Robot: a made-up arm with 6 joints. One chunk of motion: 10 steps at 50 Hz.
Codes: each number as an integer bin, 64 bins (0 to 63) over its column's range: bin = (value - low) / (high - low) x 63, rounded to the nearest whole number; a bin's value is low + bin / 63 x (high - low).
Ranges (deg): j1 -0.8..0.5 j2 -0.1..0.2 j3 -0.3..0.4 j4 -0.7..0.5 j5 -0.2..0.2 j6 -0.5..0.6
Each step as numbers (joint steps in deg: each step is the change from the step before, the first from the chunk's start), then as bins.
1 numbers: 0.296 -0.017 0.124 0.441 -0.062 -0.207
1 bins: 53 17 38 60 22 17
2 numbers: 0.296 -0.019 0.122 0.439 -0.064 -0.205
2 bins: 53 17 38 60 21 17
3 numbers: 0.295 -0.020 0.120 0.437 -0.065 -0.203
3 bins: 53 17 38 60 21 17
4 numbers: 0.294 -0.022 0.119 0.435 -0.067 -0.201
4 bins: 53 16 38 60 21 17
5 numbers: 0.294 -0.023 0.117 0.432 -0.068 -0.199
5 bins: 53 16 38 59 21 17
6 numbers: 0.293 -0.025 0.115 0.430 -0.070 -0.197
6 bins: 53 16 37 59 20 17
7 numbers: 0.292 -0.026 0.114 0.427 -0.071 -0.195
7 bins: 53 16 37 59 20 17
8 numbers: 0.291 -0.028 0.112 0.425 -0.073 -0.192
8 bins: 53 15 37 59 20 18
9 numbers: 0.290 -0.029 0.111 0.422 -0.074 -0.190
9 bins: 53 15 37 59 20 18
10 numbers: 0.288 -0.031 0.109 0.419 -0.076 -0.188
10 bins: 53 14 37 59 20 18
